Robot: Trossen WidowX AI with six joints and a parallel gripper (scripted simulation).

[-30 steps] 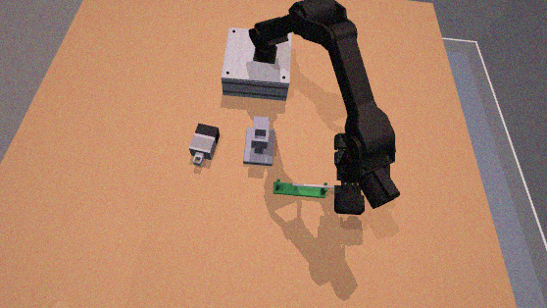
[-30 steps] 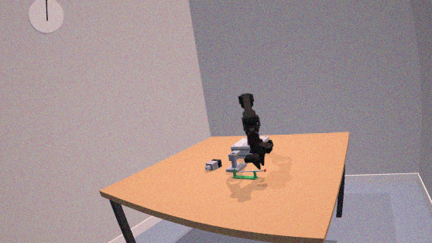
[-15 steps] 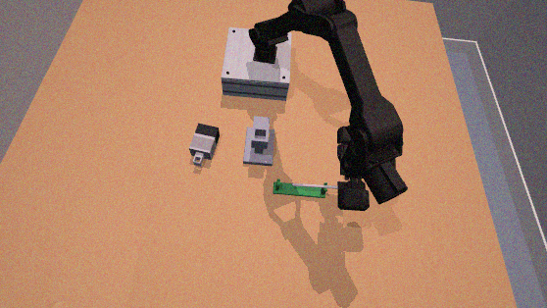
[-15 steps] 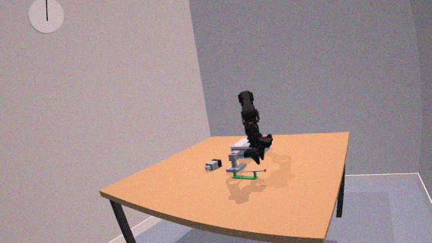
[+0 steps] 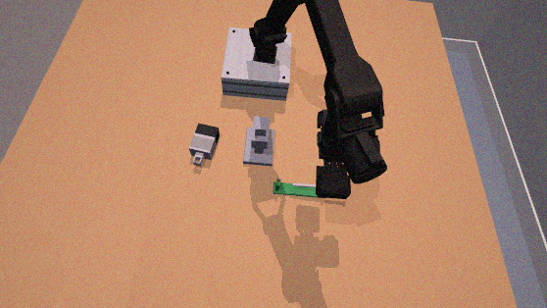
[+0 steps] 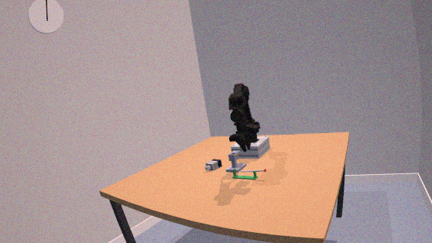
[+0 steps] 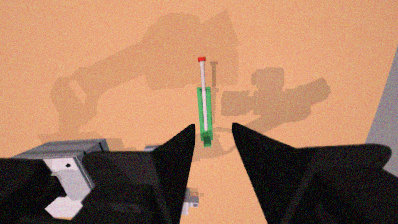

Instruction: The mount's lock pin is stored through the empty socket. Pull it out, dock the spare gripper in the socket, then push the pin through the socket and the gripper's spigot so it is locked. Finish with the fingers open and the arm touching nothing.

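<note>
Right now the green mount is 4 cm to the right of my gripper tip and 13 cm below it. Round my gripper tip: spare gripper (8 cm behind, 31 cm to the right, 13 cm below).
</note>
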